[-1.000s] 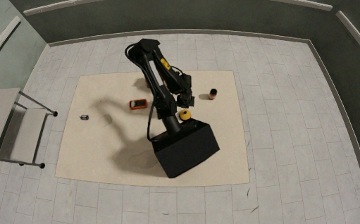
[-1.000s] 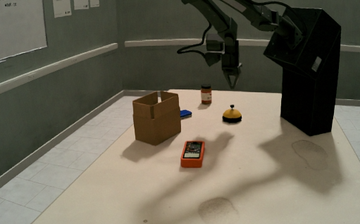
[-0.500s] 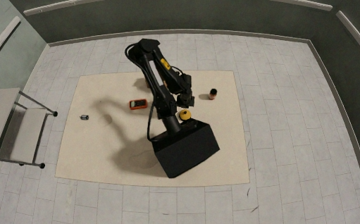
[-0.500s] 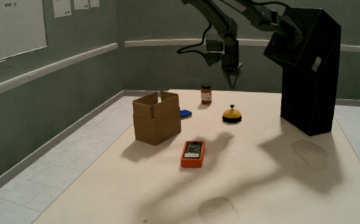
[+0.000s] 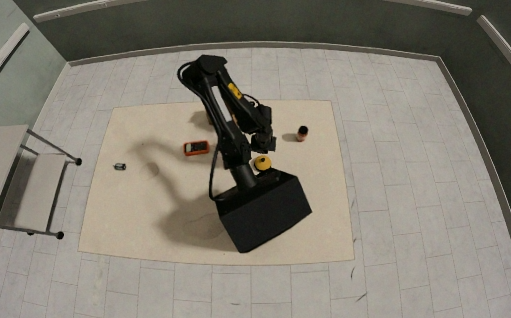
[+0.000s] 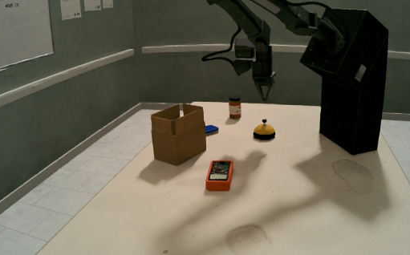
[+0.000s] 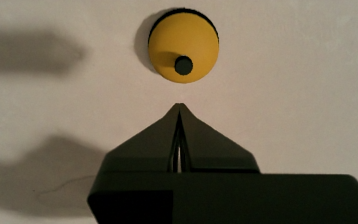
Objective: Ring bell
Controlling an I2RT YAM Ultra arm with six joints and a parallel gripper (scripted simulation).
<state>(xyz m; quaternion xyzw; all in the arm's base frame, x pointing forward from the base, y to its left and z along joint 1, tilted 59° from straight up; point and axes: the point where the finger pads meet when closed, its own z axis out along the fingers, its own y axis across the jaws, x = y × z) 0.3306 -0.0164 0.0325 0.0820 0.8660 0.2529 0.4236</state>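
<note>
The bell button lies 9 cm below my hand. Round my hand: jar (19 cm ahead, 17 cm to the right, 10 cm below); then blue object (22 cm ahead, 5 cm to the left, 13 cm below); then bell (10 cm below).
</note>
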